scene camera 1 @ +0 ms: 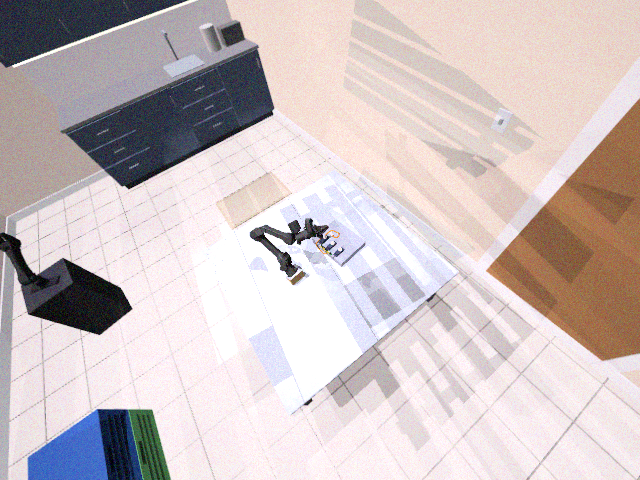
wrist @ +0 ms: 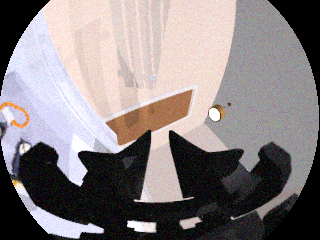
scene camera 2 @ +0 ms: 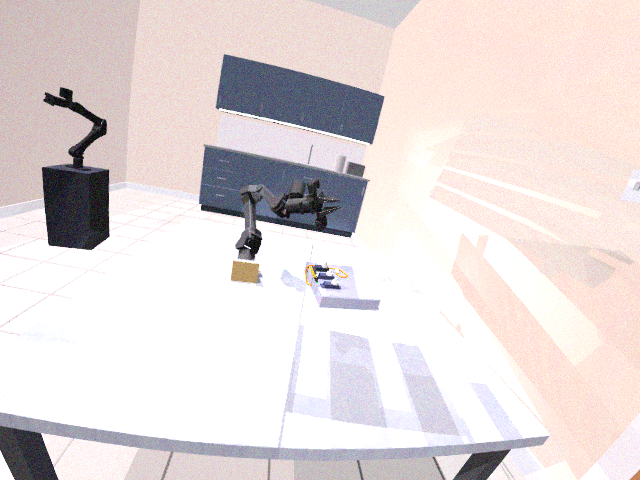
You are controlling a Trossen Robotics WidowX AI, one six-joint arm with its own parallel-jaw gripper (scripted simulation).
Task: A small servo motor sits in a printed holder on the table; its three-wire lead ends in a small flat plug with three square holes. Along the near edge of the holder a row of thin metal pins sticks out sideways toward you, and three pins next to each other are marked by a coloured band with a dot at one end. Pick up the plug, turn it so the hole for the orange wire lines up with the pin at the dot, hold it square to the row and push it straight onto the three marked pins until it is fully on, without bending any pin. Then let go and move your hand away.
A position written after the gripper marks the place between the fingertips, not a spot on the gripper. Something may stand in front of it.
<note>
In view: the gripper [scene camera 2: 339, 203] and a grey printed holder [scene camera 2: 357, 294].
The gripper also shows in the wrist view [wrist: 160, 133]. The grey printed holder shows as well in scene camera 1 [scene camera 1: 348, 240].
</note>
